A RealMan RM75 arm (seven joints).
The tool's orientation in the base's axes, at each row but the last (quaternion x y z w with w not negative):
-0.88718, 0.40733, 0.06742, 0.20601
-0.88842, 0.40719, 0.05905, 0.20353
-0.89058, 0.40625, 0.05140, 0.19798
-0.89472, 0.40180, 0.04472, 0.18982
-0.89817, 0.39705, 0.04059, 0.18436
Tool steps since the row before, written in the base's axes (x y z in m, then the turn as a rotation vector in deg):
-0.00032, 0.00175, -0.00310, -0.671, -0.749, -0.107
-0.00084, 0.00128, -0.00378, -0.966, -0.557, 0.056
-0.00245, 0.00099, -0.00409, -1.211, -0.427, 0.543
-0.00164, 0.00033, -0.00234, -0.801, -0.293, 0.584
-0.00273, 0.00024, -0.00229, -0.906, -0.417, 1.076
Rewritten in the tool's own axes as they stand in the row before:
-0.00054, 0.00018, 0.00353, 0.109, 0.974, -0.250
-0.00043, 0.00106, 0.00391, -0.264, 1.031, -0.338
-0.00129, 0.00251, 0.00397, -0.642, 0.985, -0.750
-0.00079, 0.00172, 0.00217, -0.469, 0.589, -0.708
-0.00153, 0.00252, 0.00201, -0.562, 0.595, -1.217

